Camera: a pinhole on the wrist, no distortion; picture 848 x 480 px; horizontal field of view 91.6 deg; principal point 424.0 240.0 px. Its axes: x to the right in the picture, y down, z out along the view. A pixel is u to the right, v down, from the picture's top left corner.
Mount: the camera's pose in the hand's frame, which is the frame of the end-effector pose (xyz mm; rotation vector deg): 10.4 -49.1 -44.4 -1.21 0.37 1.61
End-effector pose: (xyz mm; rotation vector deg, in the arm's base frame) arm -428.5 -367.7 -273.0 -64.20 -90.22 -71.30
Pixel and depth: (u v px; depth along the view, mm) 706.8 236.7 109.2
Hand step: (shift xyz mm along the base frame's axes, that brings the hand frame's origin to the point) -71.5 70.9 58.8
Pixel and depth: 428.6 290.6 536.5
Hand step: -13.0 487.5 -62.8
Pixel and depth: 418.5 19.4 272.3
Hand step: -201.5 206.6 -76.9
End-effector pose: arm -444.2 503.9 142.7 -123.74 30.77 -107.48
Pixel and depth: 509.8 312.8 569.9
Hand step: 521.6 -148.6 9.5
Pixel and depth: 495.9 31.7 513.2
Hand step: 515.5 190.4 145.9
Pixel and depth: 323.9 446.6 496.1
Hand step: 402.7 -168.5 -255.0
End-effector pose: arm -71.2 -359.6 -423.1 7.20 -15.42 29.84
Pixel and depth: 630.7 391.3 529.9
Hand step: 38.8 181.4 545.2
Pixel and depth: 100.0 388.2 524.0
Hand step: -512.2 -160.8 349.8
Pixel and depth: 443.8 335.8 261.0
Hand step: -37.5 -14.3 213.3
